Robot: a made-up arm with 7 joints.
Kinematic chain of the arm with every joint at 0, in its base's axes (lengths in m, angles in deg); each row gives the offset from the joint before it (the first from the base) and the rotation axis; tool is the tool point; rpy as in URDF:
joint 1: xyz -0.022 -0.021 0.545 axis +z
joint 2: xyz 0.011 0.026 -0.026 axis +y
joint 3: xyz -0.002 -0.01 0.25 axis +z
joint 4: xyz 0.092 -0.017 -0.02 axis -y
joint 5: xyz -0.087 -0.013 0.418 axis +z
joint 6: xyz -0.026 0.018 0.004 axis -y
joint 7: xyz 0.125 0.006 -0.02 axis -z
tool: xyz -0.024 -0.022 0.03 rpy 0 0 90
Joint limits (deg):
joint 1: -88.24..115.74
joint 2: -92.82..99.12
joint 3: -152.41..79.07
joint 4: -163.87..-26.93
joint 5: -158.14..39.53
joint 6: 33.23..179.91
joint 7: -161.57..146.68
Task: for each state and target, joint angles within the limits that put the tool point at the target. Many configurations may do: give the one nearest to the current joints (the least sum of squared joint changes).
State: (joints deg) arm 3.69 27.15 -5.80 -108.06 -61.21 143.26 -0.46
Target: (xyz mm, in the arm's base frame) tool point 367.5 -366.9 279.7
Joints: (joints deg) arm -18.90 35.08 -29.57 -124.20 -62.78 141.38 1.06
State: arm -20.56 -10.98 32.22 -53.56 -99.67 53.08 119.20
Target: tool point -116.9 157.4 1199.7
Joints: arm -8.96 -58.38 26.27 -65.17 -93.26 33.23 111.31
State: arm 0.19 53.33 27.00 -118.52 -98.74 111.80 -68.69
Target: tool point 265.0 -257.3 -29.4
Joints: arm -25.22 69.37 -12.23 -108.62 -96.67 100.01 -71.37
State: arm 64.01 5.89 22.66 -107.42 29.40 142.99 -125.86
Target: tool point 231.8 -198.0 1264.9
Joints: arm 40.70 -27.51 -28.04 -67.08 33.79 129.23 -128.74
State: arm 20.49 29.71 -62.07 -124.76 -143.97 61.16 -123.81
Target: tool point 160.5 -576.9 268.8
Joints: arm -7.17 54.71 -52.37 -118.07 -145.35 66.18 -124.55
